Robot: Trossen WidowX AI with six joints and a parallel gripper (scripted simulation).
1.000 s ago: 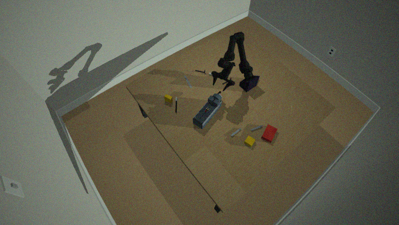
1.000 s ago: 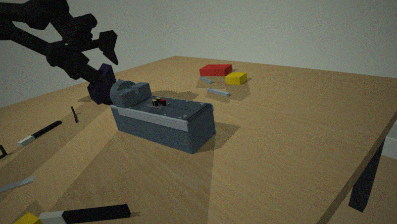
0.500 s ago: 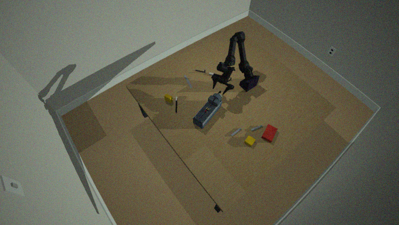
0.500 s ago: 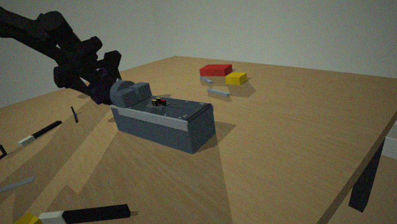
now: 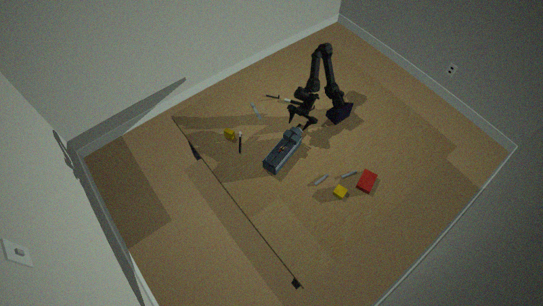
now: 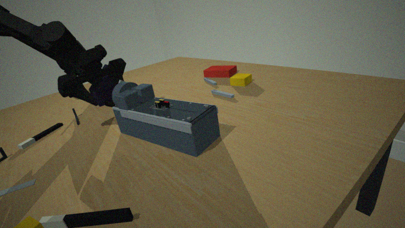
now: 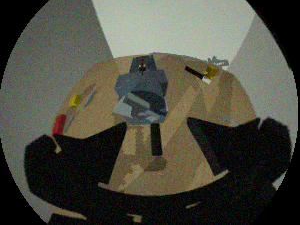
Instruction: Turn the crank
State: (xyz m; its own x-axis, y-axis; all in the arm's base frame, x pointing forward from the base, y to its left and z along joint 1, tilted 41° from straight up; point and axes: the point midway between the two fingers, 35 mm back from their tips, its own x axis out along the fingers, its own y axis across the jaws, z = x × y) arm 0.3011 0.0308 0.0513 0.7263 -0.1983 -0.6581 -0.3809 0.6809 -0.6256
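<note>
Now: the dark crank handle 2 cm below my gripper tip, 2 cm behind it and 1 cm to the right of it. From my gripper tip the other things lie so: red pointer: 16 cm ahead, 9 cm to the left, 1 cm below; then red block: 47 cm to the left, 18 cm behind, 7 cm below; then grey bar: 29 cm to the right, 11 cm ahead, 9 cm below.
</note>
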